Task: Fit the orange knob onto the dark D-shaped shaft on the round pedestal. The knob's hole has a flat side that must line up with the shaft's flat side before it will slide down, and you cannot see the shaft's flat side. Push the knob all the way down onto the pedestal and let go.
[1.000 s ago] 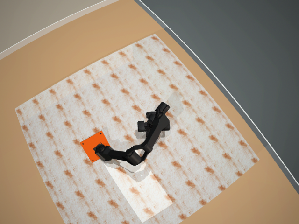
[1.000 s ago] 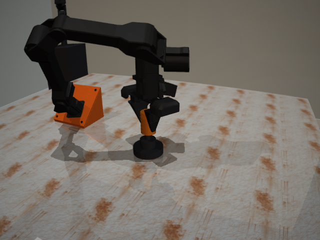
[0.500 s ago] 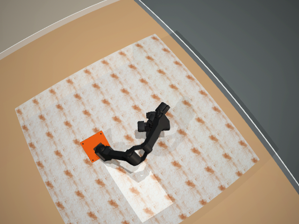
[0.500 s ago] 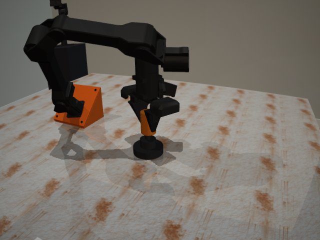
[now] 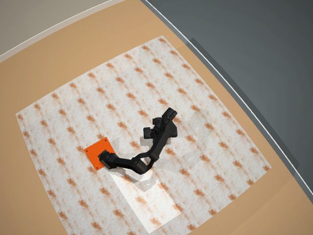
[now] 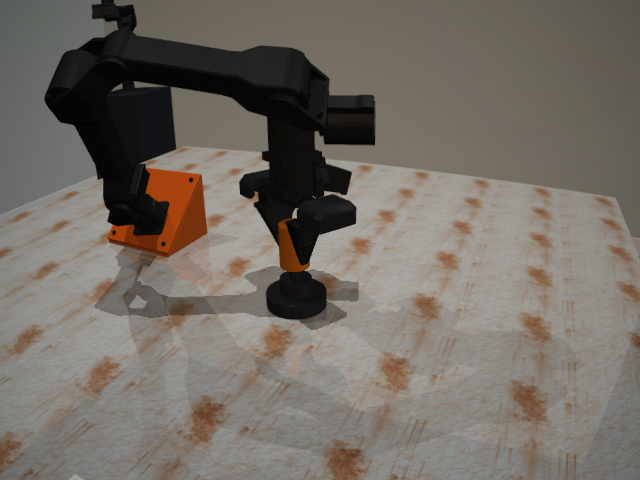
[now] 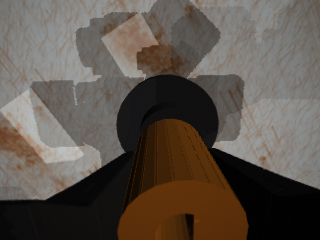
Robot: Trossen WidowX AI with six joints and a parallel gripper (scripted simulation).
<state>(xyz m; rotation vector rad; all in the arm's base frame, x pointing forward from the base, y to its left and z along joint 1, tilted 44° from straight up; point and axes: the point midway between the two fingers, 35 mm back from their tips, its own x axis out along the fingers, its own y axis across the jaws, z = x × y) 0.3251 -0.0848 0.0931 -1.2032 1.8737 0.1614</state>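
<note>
Right now my gripper tip is 2 cm below the orange knob. The rest, counted from my gripper tip: dark round pedestal: 4 cm below.
</note>
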